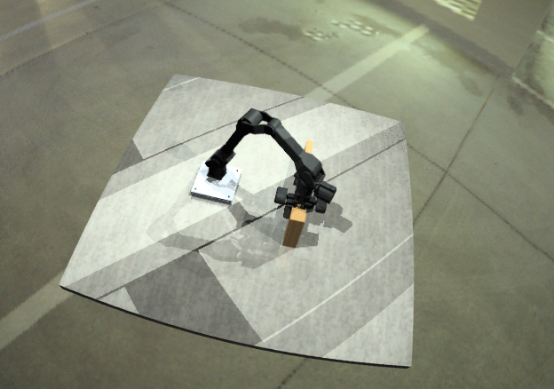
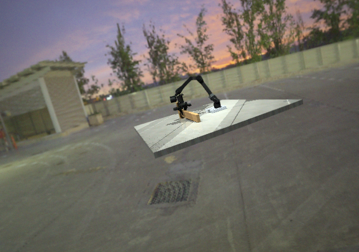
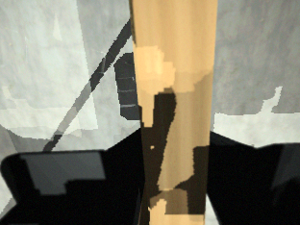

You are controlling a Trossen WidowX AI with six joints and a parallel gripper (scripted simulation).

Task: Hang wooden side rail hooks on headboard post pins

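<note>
The wooden headboard post lies 10 mm ahead of my gripper tip, 100 mm to the right of it and 50 mm above it.
</note>
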